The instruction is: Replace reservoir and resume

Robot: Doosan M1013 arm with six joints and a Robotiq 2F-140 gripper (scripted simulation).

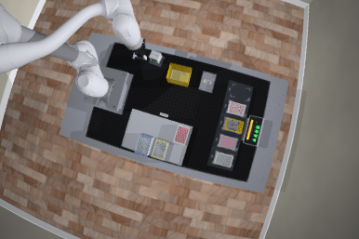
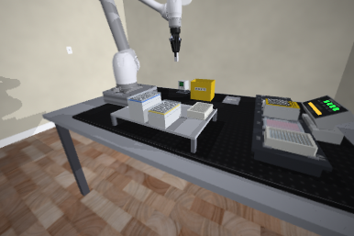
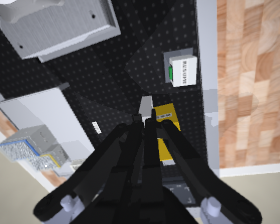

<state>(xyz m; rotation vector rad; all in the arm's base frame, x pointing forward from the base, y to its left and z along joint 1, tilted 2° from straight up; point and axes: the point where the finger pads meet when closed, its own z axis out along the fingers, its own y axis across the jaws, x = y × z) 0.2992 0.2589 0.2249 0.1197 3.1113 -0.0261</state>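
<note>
The key post lies 24 cm below my hand and 7 cm to the left of it. The rest, counted from my hand: grey nest (43 cm ahead, 30 cm below, 4 cm to the left); then shelf (46 cm to the right, 25 cm below, 20 cm ahead); then yellow box (26 cm below, 22 cm ahead, 1 cm to the left).
</note>
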